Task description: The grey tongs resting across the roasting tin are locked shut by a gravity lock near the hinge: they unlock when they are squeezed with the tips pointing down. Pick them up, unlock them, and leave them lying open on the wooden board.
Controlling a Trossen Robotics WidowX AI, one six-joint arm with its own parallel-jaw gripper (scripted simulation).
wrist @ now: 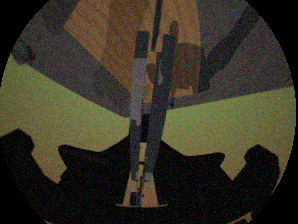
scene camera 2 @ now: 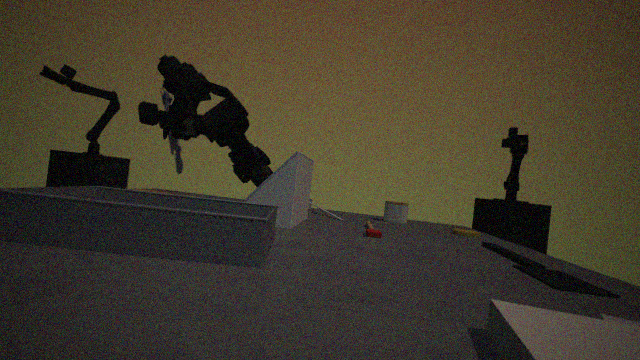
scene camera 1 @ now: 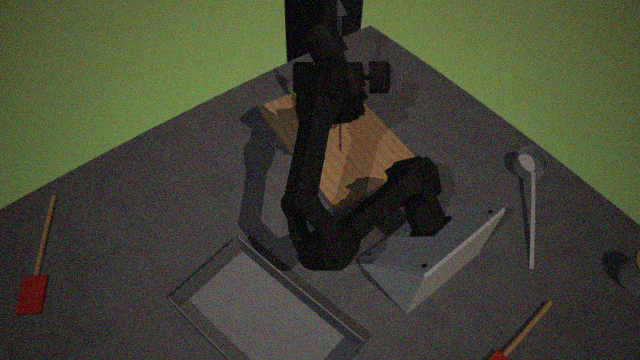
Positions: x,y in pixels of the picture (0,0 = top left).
Labels:
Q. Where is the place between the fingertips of the gripper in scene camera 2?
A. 167,138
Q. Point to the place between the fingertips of the gripper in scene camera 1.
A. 338,76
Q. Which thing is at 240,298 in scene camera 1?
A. A roasting tin.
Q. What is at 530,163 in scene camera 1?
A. A ladle.

